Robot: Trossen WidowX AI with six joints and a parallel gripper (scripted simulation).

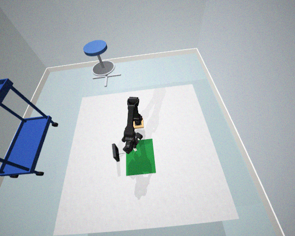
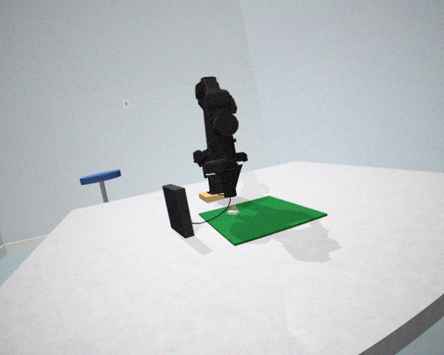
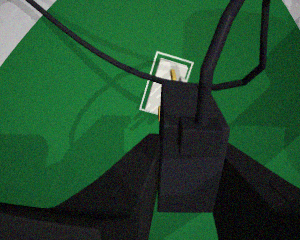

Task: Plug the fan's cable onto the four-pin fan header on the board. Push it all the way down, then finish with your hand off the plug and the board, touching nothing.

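Now: the black plug 1 cm above my gripper tip. The rest, counted from my gripper tip: black fan: 15 cm to the right, 2 cm ahead; white four-pin fan header: 6 cm below, 1 cm to the right; green board: 8 cm below, 7 cm ahead, 3 cm to the left.
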